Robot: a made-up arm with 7 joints. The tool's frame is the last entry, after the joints. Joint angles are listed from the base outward. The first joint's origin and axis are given. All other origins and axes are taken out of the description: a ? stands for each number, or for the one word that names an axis. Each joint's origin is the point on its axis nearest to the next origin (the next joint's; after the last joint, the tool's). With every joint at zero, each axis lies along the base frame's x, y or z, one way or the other. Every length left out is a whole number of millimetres.
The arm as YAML. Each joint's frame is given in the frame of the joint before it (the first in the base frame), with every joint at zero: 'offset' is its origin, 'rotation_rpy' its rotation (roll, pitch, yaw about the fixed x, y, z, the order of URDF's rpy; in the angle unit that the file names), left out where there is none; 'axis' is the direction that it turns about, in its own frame. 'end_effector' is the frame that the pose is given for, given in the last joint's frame.
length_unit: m
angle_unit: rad
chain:
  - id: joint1
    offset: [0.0, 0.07, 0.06]
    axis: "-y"
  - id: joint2
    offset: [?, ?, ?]
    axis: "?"
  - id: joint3
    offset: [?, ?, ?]
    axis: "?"
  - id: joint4
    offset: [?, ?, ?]
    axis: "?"
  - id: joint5
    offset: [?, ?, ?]
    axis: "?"
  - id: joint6
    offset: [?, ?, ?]
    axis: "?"
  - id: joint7
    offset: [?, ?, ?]
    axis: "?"
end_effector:
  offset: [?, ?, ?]
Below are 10 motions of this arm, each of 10 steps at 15 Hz.
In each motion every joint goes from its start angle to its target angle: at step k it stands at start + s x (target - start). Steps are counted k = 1, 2, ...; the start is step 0. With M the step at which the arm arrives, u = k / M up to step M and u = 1 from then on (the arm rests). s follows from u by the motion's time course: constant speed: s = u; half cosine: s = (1 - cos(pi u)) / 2; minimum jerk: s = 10 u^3 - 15 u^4 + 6 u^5.
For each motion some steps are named. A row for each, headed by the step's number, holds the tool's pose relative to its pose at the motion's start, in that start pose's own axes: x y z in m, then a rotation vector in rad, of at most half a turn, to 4 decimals.
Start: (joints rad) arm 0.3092 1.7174 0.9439 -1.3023 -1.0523 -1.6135 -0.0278
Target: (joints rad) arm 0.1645 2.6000 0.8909 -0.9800 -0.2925 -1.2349 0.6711
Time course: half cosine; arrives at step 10
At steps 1, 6, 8, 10:
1: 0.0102 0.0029 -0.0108 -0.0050 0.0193 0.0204
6: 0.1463 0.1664 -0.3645 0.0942 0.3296 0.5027
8: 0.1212 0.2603 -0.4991 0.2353 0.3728 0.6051
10: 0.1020 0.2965 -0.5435 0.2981 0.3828 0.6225

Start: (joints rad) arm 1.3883 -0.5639 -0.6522 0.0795 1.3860 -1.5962 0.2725
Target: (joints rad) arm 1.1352 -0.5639 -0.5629 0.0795 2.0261 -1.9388 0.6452
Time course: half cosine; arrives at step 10
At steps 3, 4, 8, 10:
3: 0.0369 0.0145 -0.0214 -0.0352 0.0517 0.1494
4: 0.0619 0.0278 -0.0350 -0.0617 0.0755 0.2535
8: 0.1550 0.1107 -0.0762 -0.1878 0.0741 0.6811
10: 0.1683 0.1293 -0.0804 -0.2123 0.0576 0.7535

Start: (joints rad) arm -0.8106 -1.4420 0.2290 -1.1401 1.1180 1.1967 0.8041
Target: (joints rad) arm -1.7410 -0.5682 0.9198 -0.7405 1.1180 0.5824 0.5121
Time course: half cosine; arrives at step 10
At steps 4, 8, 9, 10:
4: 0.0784 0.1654 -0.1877 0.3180 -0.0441 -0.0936
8: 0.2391 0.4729 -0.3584 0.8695 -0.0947 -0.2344
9: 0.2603 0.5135 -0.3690 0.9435 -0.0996 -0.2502
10: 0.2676 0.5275 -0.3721 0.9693 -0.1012 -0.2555

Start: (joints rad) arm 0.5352 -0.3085 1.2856 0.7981 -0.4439 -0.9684 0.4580
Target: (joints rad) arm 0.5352 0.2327 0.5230 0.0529 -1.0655 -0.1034 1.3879
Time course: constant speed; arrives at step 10
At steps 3, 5, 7, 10:
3: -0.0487 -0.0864 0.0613 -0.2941 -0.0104 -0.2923
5: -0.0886 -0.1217 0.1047 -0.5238 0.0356 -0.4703
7: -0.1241 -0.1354 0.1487 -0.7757 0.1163 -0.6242
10: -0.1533 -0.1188 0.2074 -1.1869 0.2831 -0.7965

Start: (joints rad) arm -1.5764 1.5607 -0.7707 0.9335 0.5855 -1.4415 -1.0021
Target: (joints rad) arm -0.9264 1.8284 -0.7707 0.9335 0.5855 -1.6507 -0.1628
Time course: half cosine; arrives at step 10
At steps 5, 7, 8, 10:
5: -0.2872 -0.0531 -0.1572 -0.1343 0.1485 -0.2692
7: -0.4587 -0.0295 -0.2362 -0.2053 0.2788 -0.3966
8: -0.5212 -0.0109 -0.2626 -0.2296 0.3346 -0.4370
10: -0.5737 0.0090 -0.2836 -0.2492 0.3853 -0.4683

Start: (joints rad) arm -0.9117 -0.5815 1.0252 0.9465 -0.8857 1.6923 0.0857
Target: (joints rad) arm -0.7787 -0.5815 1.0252 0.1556 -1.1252 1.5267 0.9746
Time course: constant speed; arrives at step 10
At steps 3, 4, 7, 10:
3: 0.0505 -0.0116 -0.0208 -0.1362 -0.1720 0.0513
4: 0.0668 -0.0133 -0.0243 -0.1839 -0.2340 0.0604
7: 0.1100 -0.0124 -0.0249 -0.3315 -0.4311 0.0592
10: 0.1397 -0.0033 -0.0152 -0.4812 -0.6378 0.0081

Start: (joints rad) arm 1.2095 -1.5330 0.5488 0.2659 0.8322 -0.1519 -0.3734
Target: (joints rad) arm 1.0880 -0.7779 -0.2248 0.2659 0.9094 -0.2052 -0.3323
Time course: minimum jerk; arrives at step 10
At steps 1, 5, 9, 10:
1: 0.0023 -0.0001 0.0007 0.0026 -0.0118 -0.0043
5: 0.1061 -0.0158 0.0594 0.1611 -0.6804 -0.2615
9: 0.1469 -0.0505 0.1241 0.3211 -1.3377 -0.5436
10: 0.1471 -0.0512 0.1251 0.3237 -1.3491 -0.5488

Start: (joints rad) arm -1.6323 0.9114 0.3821 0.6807 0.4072 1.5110 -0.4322
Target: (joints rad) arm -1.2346 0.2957 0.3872 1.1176 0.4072 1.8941 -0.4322
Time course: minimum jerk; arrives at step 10
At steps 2, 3, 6, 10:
2: 0.0104 0.0160 -0.0043 0.0141 -0.0319 -0.0082
3: 0.0302 0.0436 -0.0110 0.0387 -0.0906 -0.0235
6: 0.1390 0.1526 -0.0236 0.1414 -0.3926 -0.1045
10: 0.2077 0.1954 -0.0181 0.1882 -0.5856 -0.1587

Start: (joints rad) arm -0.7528 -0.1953 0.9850 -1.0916 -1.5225 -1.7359 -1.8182
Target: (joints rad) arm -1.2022 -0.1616 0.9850 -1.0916 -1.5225 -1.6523 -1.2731
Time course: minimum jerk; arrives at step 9
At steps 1, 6, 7, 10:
1: -0.0015 -0.0003 -0.0019 -0.0036 0.0045 -0.0004
6: -0.1060 0.0042 -0.1166 -0.2390 0.3035 0.0403
7: -0.1241 0.0098 -0.1337 -0.2768 0.3522 0.0597
10: -0.1344 0.0137 -0.1431 -0.2980 0.3796 0.0725

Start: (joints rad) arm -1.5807 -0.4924 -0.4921 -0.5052 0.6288 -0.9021 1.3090
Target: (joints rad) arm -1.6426 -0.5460 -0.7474 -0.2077 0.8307 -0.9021 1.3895
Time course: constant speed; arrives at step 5
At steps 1, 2, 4, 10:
1: -0.0140 0.0250 -0.0155 0.0800 0.0041 -0.0542
2: -0.0275 0.0502 -0.0289 0.1578 0.0082 -0.1113
4: -0.0531 0.1004 -0.0501 0.3063 0.0175 -0.2341
10: -0.0652 0.1250 -0.0581 0.3766 0.0231 -0.2997

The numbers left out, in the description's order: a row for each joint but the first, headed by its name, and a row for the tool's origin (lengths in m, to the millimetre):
joint2: xyz 0.4 0.0 -0.4, axis -z
joint3: xyz -0.08 0.24 0.0, axis +z
joint4: xyz 0.09 -0.01 0.0, axis -z
joint5: xyz 0.03 -0.04 0.0, axis +x
joint6: xyz 0.0 -0.12 -0.12, axis -y
joint7: xyz 0.04 0.0 -0.07, axis -x
tool: xyz 0.0 -0.22 -0.1

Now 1 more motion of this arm.
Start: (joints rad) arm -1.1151 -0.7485 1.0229 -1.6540 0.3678 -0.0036 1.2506
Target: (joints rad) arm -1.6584 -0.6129 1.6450 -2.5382 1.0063 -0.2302 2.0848
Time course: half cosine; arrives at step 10
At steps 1, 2, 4, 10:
1: 0.0176 0.0023 0.0031 -0.0090 -0.0324 0.0167
2: 0.0665 0.0090 0.0151 -0.0384 -0.1271 0.0651
4: 0.2089 0.0327 0.0853 -0.1811 -0.4669 0.2334
10: 0.3253 0.1072 0.2903 -0.7675 -1.3533 0.6762

